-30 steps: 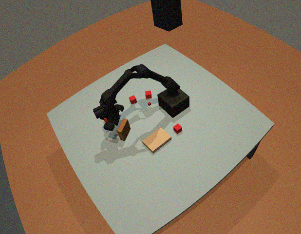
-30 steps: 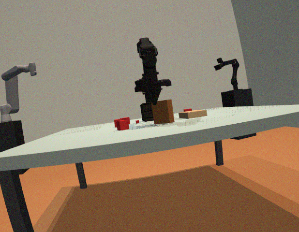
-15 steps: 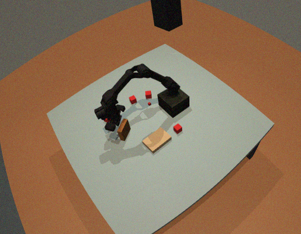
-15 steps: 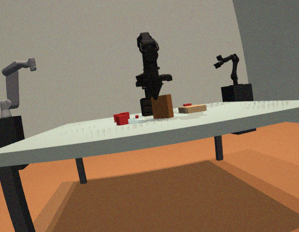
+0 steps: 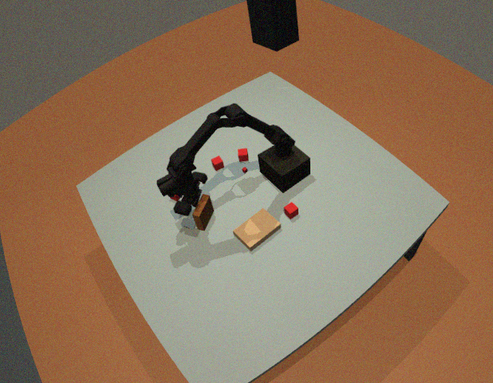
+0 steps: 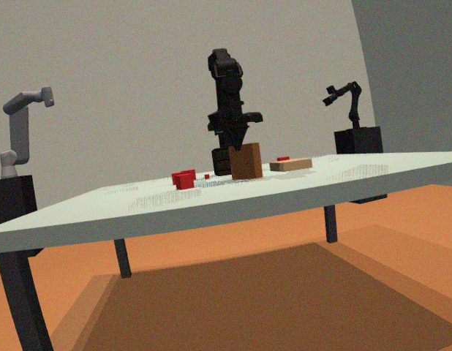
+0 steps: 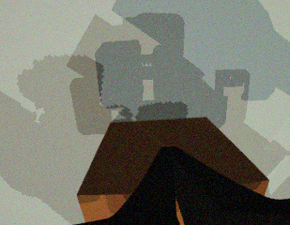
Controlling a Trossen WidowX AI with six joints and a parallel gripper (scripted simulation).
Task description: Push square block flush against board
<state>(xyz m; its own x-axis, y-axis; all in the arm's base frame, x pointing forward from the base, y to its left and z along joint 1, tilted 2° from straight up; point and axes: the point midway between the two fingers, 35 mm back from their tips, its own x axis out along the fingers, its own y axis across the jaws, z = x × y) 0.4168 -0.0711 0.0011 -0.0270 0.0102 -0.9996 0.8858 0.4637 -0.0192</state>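
The square block lies 30 mm below my gripper tip, 20 mm to the left of it and 10 mm behind it. Also, from my gripper tip: small red ball (290 mm behind, 80 mm below, 50 mm to the right); light tan board (210 mm to the left, 120 mm behind, 70 mm below).
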